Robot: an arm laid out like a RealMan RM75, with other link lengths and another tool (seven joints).
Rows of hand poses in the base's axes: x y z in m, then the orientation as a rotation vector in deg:
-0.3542, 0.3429, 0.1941, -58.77, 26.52, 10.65
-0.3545, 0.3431, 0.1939, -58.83, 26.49, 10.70
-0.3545, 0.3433, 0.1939, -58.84, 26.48, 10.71
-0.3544, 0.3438, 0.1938, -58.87, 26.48, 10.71
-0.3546, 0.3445, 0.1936, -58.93, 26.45, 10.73
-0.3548, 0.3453, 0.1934, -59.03, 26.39, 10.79
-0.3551, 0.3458, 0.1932, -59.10, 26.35, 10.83
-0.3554, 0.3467, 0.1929, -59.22, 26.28, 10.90
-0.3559, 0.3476, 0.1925, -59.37, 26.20, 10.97
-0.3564, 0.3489, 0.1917, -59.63, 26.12, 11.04
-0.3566, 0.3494, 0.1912, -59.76, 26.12, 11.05
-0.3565, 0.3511, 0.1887, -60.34, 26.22, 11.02
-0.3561, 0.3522, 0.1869, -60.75, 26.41, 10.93
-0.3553, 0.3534, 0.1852, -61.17, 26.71, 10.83
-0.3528, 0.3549, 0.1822, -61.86, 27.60, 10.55
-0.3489, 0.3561, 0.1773, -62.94, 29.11, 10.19
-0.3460, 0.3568, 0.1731, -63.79, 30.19, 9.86
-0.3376, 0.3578, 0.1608, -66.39, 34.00, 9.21
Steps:
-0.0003, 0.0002, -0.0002, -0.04, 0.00, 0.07
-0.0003, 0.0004, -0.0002, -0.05, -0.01, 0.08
-0.0002, 0.0009, -0.0003, -0.08, -0.01, 0.09
-0.0004, 0.0016, -0.0005, -0.13, -0.02, 0.13
-0.0006, 0.0024, -0.0007, -0.20, -0.04, 0.23
-0.0009, 0.0029, -0.0009, -0.26, -0.06, 0.30
-0.0012, 0.0038, -0.0012, -0.35, -0.08, 0.41
-0.0017, 0.0047, -0.0016, -0.47, -0.12, 0.54
-0.0022, 0.0060, -0.0024, -0.70, -0.15, 0.69
-0.0024, 0.0065, -0.0029, -0.82, -0.15, 0.73
-0.0023, 0.0082, -0.0054, -1.40, -0.09, 0.80
-0.0019, 0.0093, -0.0072, -1.84, 0.03, 0.74
-0.0011, 0.0105, -0.0089, -2.30, 0.22, 0.63
0.0014, 0.0120, -0.0119, -3.16, 0.82, 0.17
0.0053, 0.0132, -0.0168, -4.50, 1.90, -0.52
0.0082, 0.0139, -0.0210, -5.55, 2.63, -1.06
0.0166, 0.0149, -0.0333, -8.79, 5.45, -2.61

